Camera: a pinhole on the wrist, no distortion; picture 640 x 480 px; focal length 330.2 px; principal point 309.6 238.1 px. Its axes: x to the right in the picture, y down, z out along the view. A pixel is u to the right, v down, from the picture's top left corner.
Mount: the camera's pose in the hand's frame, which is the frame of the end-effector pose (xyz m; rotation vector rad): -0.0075 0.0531 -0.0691 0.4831 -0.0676 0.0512
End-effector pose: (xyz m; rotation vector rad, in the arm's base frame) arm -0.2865 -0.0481 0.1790 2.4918 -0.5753 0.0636
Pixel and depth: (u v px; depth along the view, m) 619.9 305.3 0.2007
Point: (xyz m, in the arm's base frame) -0.1471 -0.1919 0.0902
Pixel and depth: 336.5 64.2 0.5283
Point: -0.1031 0.1176 -0.2739
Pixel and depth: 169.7 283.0 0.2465
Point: -0.3990 -0.0579 0.0089
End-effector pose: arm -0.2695 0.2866 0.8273 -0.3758 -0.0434 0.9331
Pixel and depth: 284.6 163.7 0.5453
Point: -0.1396 0.1700 1.2692
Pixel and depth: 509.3 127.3 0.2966
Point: -0.0745 0.3730 1.0131
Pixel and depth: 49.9 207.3 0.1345
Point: -0.3293 0.1900 0.8836
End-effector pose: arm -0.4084 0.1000 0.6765 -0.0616 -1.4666 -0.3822
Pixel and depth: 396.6 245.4 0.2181
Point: -0.5430 0.0875 0.7203
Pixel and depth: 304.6 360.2 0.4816
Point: -0.8340 0.2168 0.6733
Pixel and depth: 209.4 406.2 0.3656
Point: -0.7208 0.2629 0.5768
